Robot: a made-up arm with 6 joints. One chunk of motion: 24 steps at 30 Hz.
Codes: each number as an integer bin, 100 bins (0 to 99) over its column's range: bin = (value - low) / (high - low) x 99, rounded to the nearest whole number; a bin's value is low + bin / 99 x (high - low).
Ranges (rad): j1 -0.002..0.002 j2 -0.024..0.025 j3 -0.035..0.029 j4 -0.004..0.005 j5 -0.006..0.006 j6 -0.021..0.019
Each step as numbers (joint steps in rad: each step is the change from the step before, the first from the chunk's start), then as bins.
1 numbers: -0.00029 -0.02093 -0.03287 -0.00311 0.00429 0.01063
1 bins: 42 6 3 10 85 78
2 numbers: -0.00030 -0.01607 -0.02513 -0.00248 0.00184 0.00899
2 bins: 42 16 15 17 65 74
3 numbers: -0.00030 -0.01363 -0.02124 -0.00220 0.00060 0.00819
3 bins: 42 21 21 20 54 72
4 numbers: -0.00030 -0.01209 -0.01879 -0.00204 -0.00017 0.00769
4 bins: 42 24 25 22 48 71
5 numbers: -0.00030 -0.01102 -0.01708 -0.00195 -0.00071 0.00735
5 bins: 42 26 28 23 44 70
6 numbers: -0.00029 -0.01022 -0.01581 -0.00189 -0.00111 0.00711
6 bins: 42 28 30 23 40 70
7 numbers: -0.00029 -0.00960 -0.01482 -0.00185 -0.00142 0.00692
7 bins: 42 29 31 24 38 69
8 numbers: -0.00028 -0.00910 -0.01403 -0.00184 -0.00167 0.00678
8 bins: 43 30 32 24 36 69
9 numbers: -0.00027 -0.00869 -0.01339 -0.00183 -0.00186 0.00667
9 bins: 43 31 33 24 34 68
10 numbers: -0.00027 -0.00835 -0.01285 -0.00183 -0.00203 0.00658
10 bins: 43 32 34 24 33 68
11 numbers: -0.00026 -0.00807 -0.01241 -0.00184 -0.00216 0.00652
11 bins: 43 32 35 24 32 68
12 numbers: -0.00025 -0.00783 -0.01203 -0.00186 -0.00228 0.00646
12 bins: 43 33 36 24 31 68
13 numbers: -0.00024 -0.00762 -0.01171 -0.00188 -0.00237 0.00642
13 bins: 44 33 36 23 30 68
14 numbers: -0.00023 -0.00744 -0.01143 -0.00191 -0.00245 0.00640
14 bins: 44 33 36 23 29 68
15 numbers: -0.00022 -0.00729 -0.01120 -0.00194 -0.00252 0.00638
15 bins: 44 34 37 23 29 68
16 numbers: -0.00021 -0.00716 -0.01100 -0.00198 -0.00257 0.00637
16 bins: 44 34 37 22 28 68
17 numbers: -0.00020 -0.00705 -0.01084 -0.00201 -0.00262 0.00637
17 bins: 45 34 37 22 28 68
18 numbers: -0.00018 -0.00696 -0.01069 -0.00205 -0.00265 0.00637
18 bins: 45 34 38 21 28 68
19 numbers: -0.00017 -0.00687 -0.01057 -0.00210 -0.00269 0.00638
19 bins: 45 35 38 21 27 68
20 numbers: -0.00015 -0.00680 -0.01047 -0.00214 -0.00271 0.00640
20 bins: 46 35 38 20 27 68
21 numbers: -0.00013 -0.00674 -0.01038 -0.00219 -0.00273 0.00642
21 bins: 46 35 38 20 27 68
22 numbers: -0.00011 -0.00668 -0.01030 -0.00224 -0.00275 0.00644
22 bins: 47 35 38 19 27 68
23 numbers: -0.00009 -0.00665 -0.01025 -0.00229 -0.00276 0.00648
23 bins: 47 35 38 19 27 68
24 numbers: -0.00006 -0.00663 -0.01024 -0.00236 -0.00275 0.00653
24 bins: 48 35 38 18 27 68
